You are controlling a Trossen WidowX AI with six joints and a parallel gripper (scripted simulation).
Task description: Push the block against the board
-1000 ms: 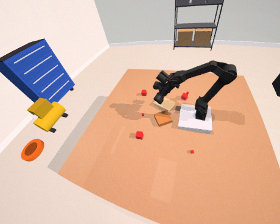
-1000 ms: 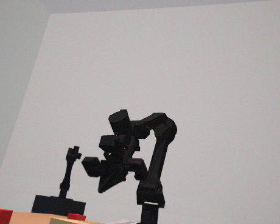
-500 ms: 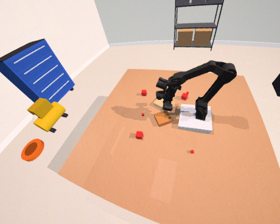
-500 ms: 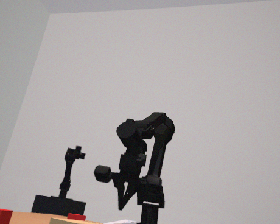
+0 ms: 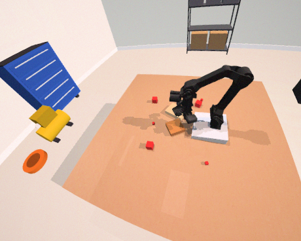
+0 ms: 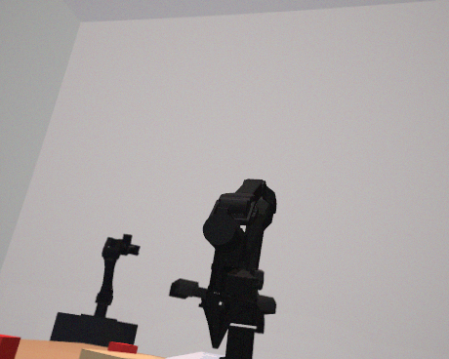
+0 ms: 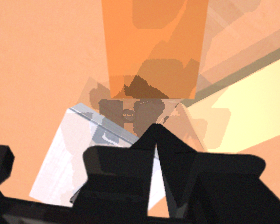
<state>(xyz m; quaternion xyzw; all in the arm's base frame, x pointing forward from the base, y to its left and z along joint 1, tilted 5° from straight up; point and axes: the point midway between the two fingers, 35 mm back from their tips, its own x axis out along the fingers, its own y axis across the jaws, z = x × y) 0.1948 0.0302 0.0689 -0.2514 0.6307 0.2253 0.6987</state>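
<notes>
Right now the square block is 50 mm ahead of my gripper tip, 50 mm to the left of it and 50 mm below it. Round my gripper tip: board (90 mm ahead, 90 mm to the right, 50 mm below).
</notes>
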